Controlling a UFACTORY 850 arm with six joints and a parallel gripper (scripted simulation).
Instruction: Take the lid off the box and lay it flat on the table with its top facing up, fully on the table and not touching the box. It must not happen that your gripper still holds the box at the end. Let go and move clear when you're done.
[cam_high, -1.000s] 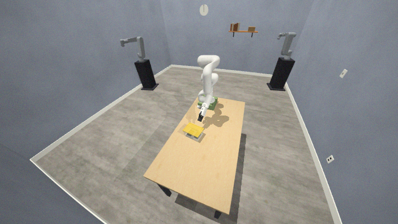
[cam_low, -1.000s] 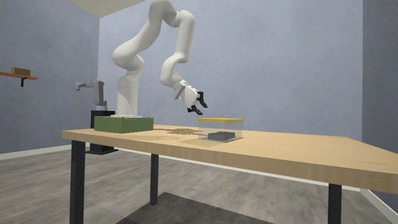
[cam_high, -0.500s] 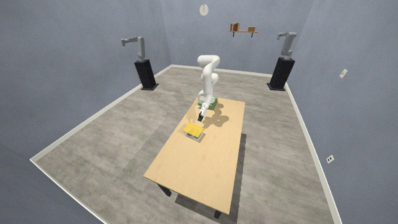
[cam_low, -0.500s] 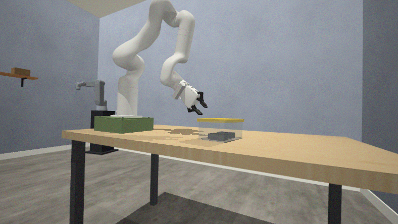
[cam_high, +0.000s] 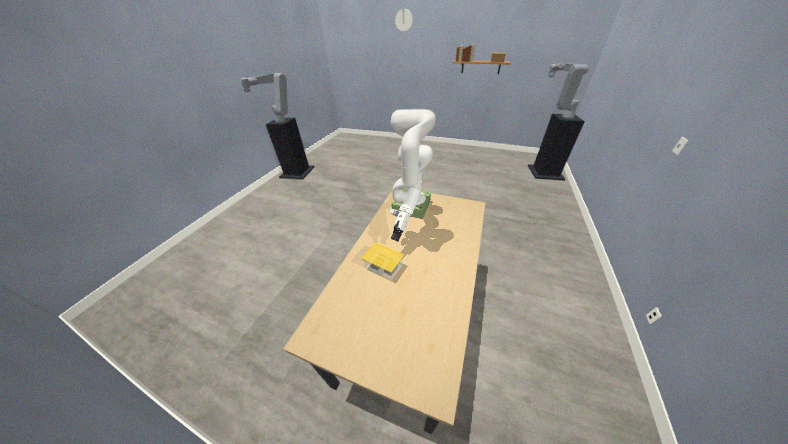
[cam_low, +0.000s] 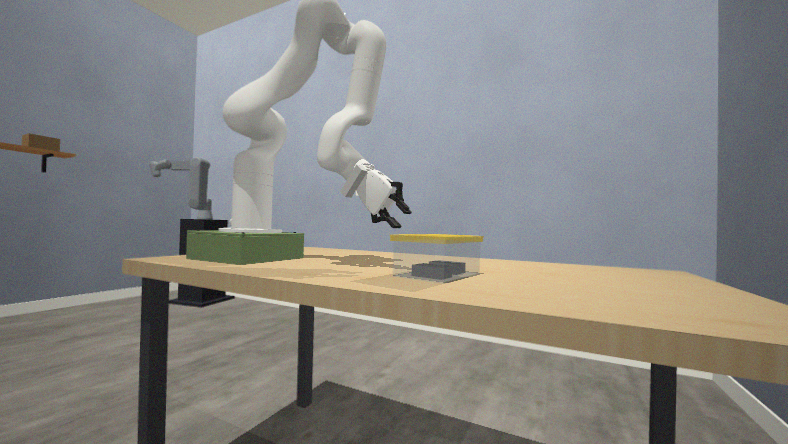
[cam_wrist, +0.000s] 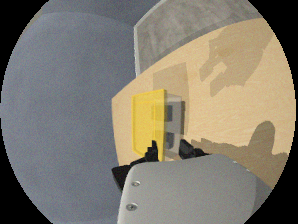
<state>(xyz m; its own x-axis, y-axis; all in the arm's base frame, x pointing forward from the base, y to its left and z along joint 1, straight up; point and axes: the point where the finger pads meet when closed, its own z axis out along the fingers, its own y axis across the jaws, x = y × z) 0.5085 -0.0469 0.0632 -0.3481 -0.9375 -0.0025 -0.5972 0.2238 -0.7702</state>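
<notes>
My hand is 120 mm short of the yellow lid, 60 mm to the left of it and 50 mm above it. The rest, counted from my hand: clear box: 120 mm ahead, 60 mm to the right, 100 mm below.
</notes>
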